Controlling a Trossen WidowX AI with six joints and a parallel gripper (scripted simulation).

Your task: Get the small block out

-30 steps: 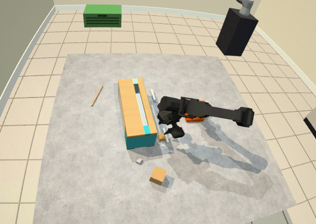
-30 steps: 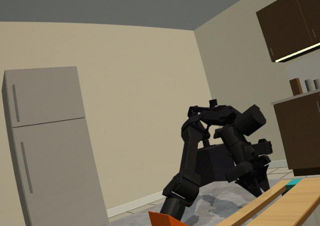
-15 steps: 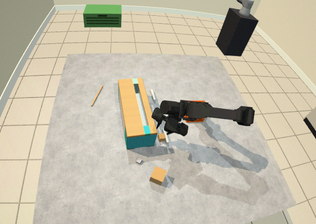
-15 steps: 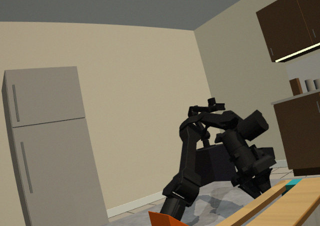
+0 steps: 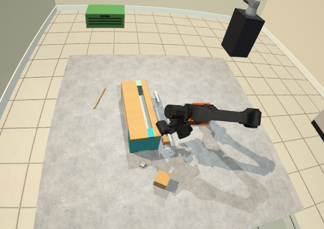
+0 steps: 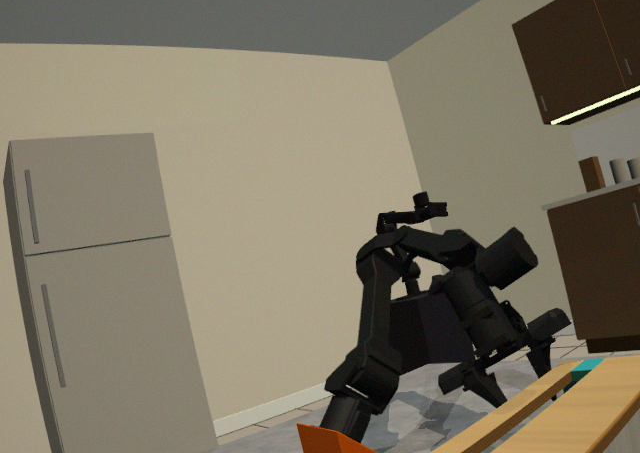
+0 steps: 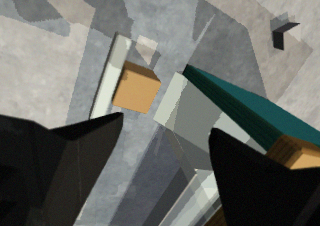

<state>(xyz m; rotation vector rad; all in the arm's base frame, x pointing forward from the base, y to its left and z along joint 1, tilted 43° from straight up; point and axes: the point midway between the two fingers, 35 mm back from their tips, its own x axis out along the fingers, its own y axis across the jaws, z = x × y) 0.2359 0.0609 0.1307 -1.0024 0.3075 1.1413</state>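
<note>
Now: the small block 60 mm below my gripper tip and 10 mm behind it. Also, from my gripper tip: thin wooden stick 340 mm to the right, 320 mm ahead, 70 mm below; then tiny grey cube 130 mm ahead, 110 mm to the left, 70 mm below; then long box 160 mm to the right, 70 mm ahead, 10 mm below.
</note>
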